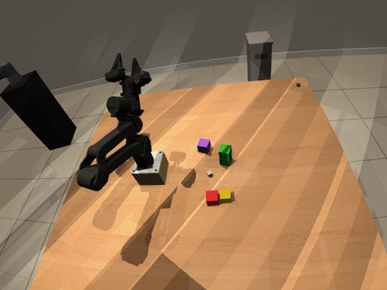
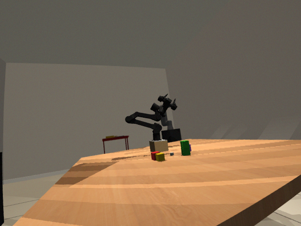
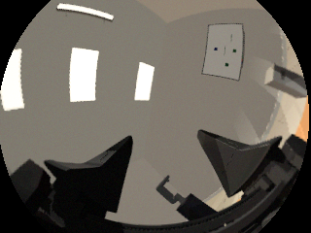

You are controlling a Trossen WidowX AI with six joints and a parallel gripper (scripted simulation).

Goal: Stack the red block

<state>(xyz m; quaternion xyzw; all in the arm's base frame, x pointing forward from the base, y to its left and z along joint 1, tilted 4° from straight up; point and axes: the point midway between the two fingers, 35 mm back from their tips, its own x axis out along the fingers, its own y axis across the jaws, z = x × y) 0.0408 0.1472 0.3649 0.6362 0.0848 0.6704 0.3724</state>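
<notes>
Right now the red block is 450 mm below my gripper tip, 380 mm to the right of it and 190 mm ahead of it. From my gripper tip the other things lie so: small dark cube: 820 mm ahead, 460 mm below, 210 mm to the left; purple block: 450 mm below, 200 mm ahead, 110 mm to the right; yellow block: 450 mm below, 380 mm to the right, 240 mm ahead.
</notes>
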